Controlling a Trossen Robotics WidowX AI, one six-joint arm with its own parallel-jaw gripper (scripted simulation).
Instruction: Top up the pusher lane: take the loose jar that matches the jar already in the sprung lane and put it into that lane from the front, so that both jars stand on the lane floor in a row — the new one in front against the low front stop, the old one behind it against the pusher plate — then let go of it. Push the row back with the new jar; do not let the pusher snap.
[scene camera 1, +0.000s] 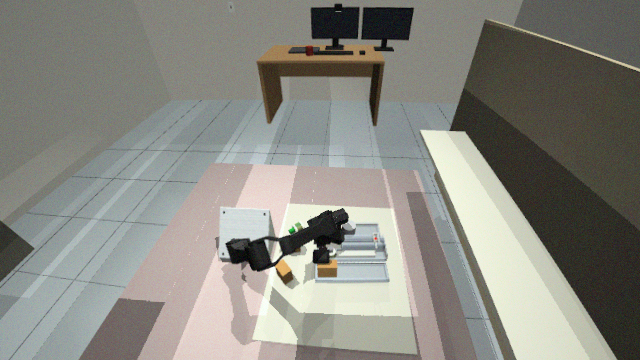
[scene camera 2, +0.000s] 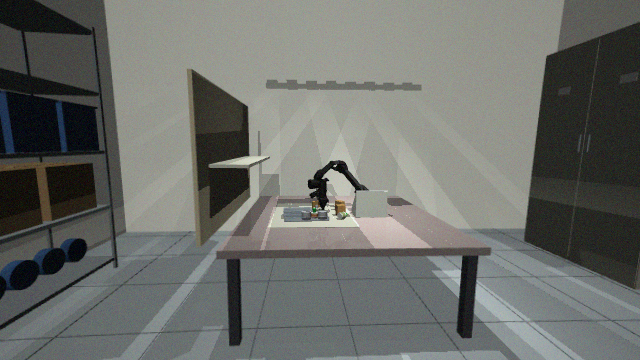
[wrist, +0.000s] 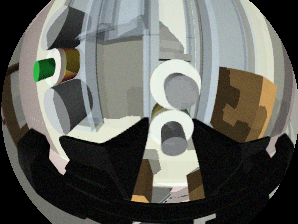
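Observation:
My own gripper (wrist: 170, 122) is there in what I see. I can see a brown block (wrist: 244, 101) too, and a white jar (wrist: 175, 85).

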